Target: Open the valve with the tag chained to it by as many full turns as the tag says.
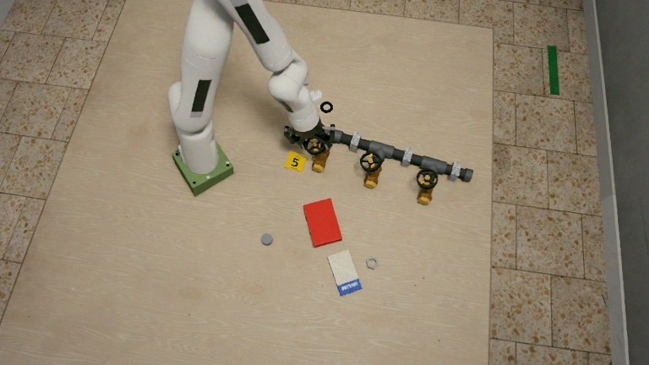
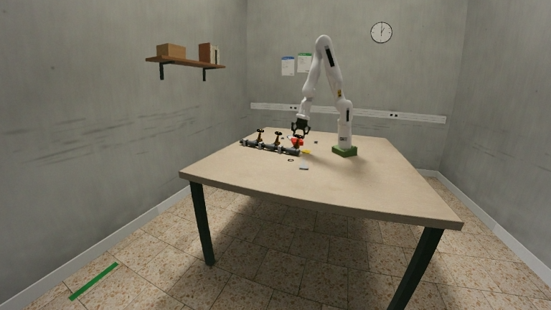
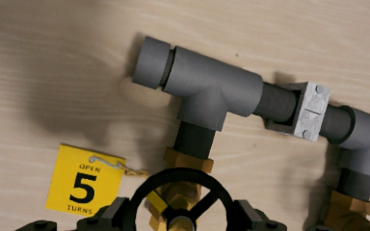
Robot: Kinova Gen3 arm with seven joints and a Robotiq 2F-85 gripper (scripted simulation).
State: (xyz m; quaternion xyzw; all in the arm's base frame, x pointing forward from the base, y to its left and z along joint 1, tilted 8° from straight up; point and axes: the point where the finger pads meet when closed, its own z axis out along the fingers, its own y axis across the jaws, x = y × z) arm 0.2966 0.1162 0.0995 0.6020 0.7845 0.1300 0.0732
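Now: hand 11 cm above the yellow tag, 6 cm past it and 1 cm to the left of it. The rest, counted from my hand: blue card: 29 cm to the right, 19 cm ahead, 10 cm below; red block: 18 cm to the right, 10 cm below, 8 cm ahead; grey disc: 27 cm to the right, 10 cm below, 5 cm behind.
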